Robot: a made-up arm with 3 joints.
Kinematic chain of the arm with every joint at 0, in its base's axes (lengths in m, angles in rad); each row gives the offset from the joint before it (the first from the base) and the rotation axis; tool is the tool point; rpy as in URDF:
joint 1: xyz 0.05 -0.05 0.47 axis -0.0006 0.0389 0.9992
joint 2: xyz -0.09 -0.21 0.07 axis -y
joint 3: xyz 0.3 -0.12 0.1 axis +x
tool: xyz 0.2 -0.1 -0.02 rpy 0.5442 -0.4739 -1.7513
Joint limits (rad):
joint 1: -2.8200..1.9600
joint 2: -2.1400..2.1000
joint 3: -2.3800..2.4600
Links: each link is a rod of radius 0.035 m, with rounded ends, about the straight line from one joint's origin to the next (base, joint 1, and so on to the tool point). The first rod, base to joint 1, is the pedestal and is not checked.
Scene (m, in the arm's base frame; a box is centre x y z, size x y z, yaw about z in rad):
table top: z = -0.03
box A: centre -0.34 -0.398 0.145 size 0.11 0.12 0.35 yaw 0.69
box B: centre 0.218 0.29 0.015 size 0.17 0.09 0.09 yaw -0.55
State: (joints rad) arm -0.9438 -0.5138 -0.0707
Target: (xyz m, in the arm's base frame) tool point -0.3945 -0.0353 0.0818
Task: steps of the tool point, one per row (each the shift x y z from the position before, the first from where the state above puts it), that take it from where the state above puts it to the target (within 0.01 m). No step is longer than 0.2 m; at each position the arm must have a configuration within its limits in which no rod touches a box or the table.
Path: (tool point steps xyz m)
1: -0.1560 0.0490 0.0269
2: -0.1385 0.0935 0.0257
3: -0.1077 0.1318 0.0248
4: 0.0028 0.0700 -0.1463
5: 0.0243 0.1065 -0.1272
6: 0.0485 0.1329 -0.0973

